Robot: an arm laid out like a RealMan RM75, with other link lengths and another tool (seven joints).
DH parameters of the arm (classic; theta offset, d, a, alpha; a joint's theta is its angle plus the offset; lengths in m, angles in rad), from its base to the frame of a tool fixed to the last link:
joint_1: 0 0.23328 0 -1.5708
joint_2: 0 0 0 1.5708
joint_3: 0 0.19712 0 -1.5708
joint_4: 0 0 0 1.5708
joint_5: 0 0.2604 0 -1.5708
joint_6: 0 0 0 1.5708
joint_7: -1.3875 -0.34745 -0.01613 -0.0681
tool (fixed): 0 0.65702 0 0
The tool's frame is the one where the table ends.
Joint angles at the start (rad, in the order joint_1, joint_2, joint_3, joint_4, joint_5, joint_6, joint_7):
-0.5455 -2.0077 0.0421 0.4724 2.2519 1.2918 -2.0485
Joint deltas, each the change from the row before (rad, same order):
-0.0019 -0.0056 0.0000 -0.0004 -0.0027 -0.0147 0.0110
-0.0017 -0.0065 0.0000 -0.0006 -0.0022 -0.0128 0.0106
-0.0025 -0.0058 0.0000 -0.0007 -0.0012 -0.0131 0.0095
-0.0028 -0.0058 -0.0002 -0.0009 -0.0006 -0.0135 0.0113
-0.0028 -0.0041 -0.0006 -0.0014 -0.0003 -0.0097 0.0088
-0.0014 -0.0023 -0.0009 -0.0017 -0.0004 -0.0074 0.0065
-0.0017 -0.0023 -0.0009 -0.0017 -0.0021 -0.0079 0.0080
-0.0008 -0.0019 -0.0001 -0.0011 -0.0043 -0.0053 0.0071
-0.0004 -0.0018 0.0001 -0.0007 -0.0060 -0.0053 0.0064
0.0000 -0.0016 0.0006 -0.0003 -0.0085 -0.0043 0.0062
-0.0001 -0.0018 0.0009 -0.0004 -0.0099 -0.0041 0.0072
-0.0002 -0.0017 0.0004 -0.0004 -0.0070 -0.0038 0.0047
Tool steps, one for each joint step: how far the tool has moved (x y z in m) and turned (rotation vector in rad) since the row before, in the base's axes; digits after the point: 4 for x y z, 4 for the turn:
-0.0013 0.0016 -0.0016 0.0061 0.0099 0.0023
-0.0008 0.0011 -0.0024 0.0042 0.0079 0.0014
-0.0007 0.0013 -0.0023 0.0035 0.0083 0.0015
-0.0007 0.0013 -0.0025 0.0033 0.0101 0.0006
0.0000 0.0011 -0.0020 0.0022 0.0071 -0.0005
-0.0005 0.0007 -0.0011 0.0022 0.0051 0.0007
-0.0003 0.0010 -0.0007 0.0039 0.0057 -0.0001
0.0000 0.0008 -0.0001 0.0046 0.0036 -0.0010
-0.0001 0.0010 0.0005 0.0061 0.0026 -0.0002
0.0001 0.0011 0.0012 0.0077 0.0013 -0.0006
0.0005 0.0012 0.0013 0.0085 0.0011 -0.0015
0.0002 0.0009 0.0008 0.0061 0.0004 -0.0001

